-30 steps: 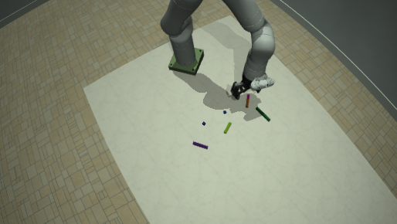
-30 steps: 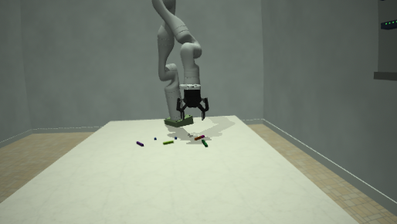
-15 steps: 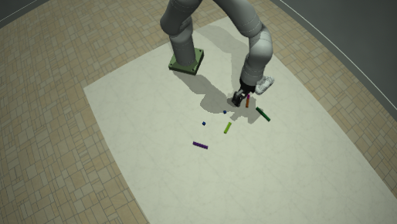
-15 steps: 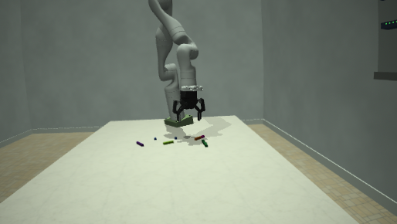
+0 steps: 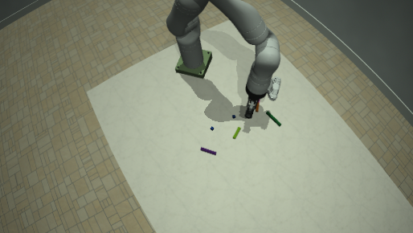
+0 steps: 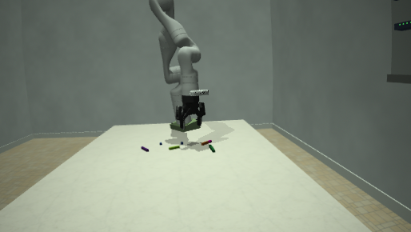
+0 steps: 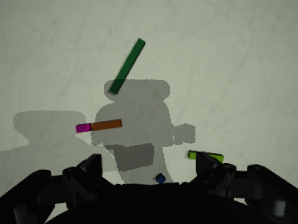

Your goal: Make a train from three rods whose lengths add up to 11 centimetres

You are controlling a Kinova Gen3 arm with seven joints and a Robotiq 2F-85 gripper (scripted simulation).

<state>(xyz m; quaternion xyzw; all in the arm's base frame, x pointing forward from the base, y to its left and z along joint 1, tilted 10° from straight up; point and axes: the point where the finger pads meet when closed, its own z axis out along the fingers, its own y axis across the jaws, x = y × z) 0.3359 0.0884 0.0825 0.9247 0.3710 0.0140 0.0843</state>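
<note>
Right now the lime rod is 9 cm below my hand, 8 cm to the right of it and 4 cm ahead of it. Also, from my hand: green rod: 9 cm to the left, 9 cm below, 6 cm ahead; then orange rod: 9 cm below, 6 cm to the left, 2 cm behind; then magenta rod: 9 cm below, 8 cm to the left, 5 cm behind.
</note>
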